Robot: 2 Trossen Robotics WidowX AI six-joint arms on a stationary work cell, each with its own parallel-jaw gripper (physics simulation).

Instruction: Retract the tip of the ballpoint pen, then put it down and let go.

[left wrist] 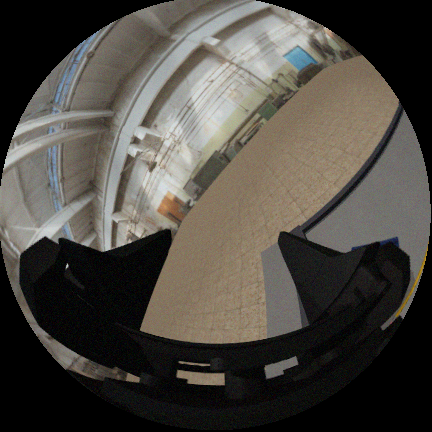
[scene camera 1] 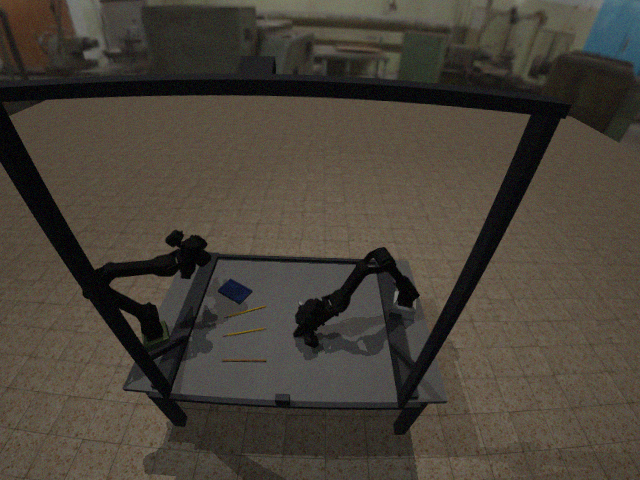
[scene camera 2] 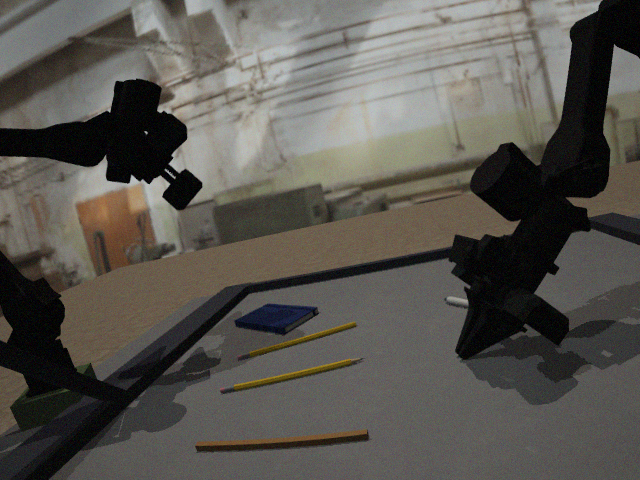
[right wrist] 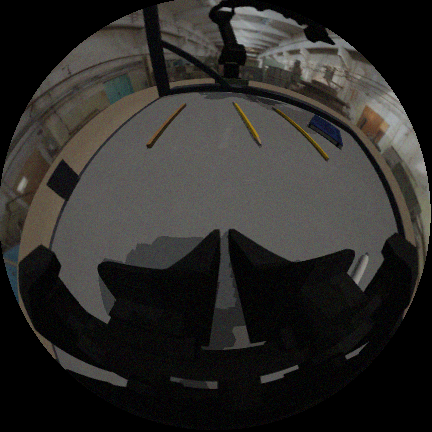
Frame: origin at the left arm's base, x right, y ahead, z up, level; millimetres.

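Seen in the pictures: left gripper, fingertip midpoint: [left wrist: 226,236] [scene camera 2: 167,170]; right gripper, fingertip midpoint: [scene camera 1: 294,335] [scene camera 2: 459,355] [right wrist: 223,234]; left arm's base, link origin: [scene camera 1: 154,333] [right wrist: 230,77]; right arm's base, link origin: [scene camera 1: 405,301].
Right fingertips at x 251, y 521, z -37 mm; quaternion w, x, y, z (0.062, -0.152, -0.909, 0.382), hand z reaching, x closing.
Pixels of each thing's middle, then the offset from my right fingertips to it. Level surfaces: height alone.
- white pen, body centre: [right wrist: 341,301] [scene camera 2: 482,306] [scene camera 1: 308,311] dx -80, dy +111, dz +3 mm
- blue book, body centre: [scene camera 2: 275,317] [right wrist: 326,128] [scene camera 1: 235,290] dx -348, dy -141, dz +3 mm
- orange-brown stick, body centre: [scene camera 2: 276,443] [right wrist: 170,118] [scene camera 1: 244,360] dx +11, dy -226, dz +1 mm
- grey table, surface height: dz -2 mm
The white pen [scene camera 1: 300,303] [scene camera 2: 455,301] [right wrist: 361,270] sticks out past the side of my right gripper [scene camera 1: 297,334] [scene camera 2: 461,355] [right wrist: 224,231], with a small dark nub at its visible end. The rest of the pen is hidden behind the fingers, and I cannot tell whether its writing tip is out. My right gripper is shut on the pen, pointing down low over the table. My left gripper [left wrist: 226,236] is open and empty, raised high over the table's left edge in the scene views.
A blue book [scene camera 1: 235,290] [scene camera 2: 277,317] [right wrist: 326,129], two yellow pencils [scene camera 1: 245,311] [scene camera 2: 293,375] and an orange-brown stick [scene camera 1: 244,360] [scene camera 2: 281,442] [right wrist: 166,125] lie on the grey table [scene camera 1: 330,377], left of my right gripper in the scene views. Dark frame posts [scene camera 1: 483,248] stand around it.
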